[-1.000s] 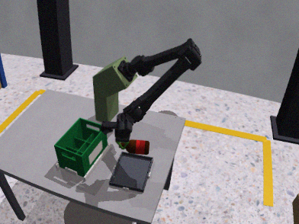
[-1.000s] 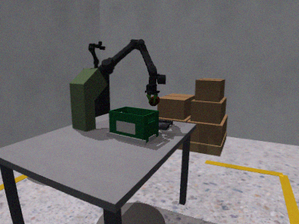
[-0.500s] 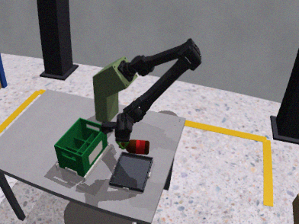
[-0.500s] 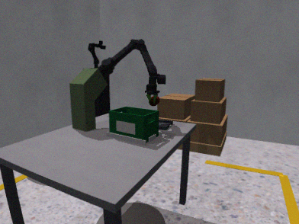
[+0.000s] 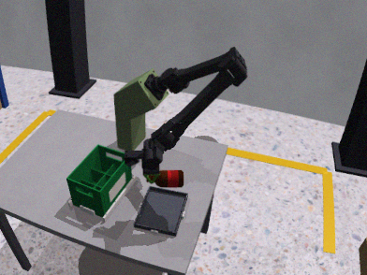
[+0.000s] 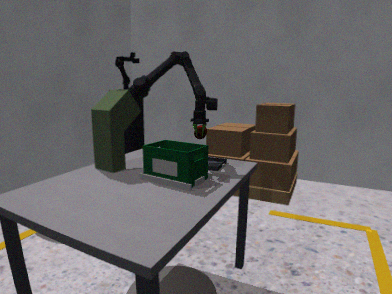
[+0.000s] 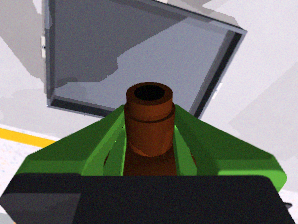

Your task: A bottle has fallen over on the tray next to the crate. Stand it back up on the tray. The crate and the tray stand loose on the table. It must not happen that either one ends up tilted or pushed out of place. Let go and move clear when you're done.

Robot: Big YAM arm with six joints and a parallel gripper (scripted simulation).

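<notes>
Now: the brown bottle 20 mm behind my hand and 50 mm to the left of it. The rest, counted from my hand: green crate 20 mm behind, 260 mm to the right, 110 mm below; then dark tray 50 mm to the left, 180 mm below.
</notes>
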